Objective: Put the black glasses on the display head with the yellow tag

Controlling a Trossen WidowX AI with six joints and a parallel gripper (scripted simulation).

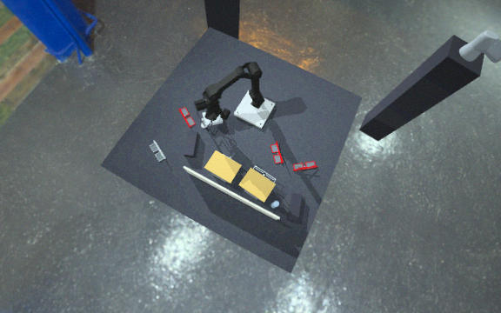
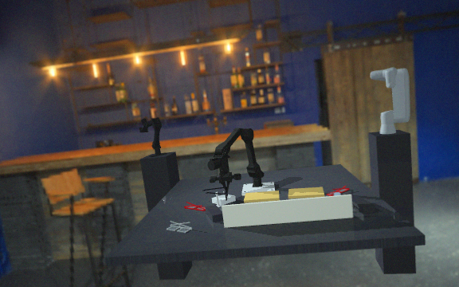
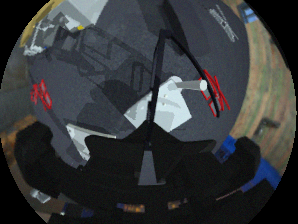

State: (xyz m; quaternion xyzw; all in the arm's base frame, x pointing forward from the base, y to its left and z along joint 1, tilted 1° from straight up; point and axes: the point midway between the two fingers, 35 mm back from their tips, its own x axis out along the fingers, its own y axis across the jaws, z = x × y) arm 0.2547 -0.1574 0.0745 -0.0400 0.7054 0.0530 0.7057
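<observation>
My gripper tip is now 2 cm to the left of the white block and 4 cm above it. Also, from my gripper tip: white peg: 7 cm ahead, 5 cm to the right, 4 cm below; long white board: 35 cm ahead, 35 cm to the left, 1 cm below; pale blue tag: 27 cm ahead, 60 cm to the left, 1 cm below.
</observation>
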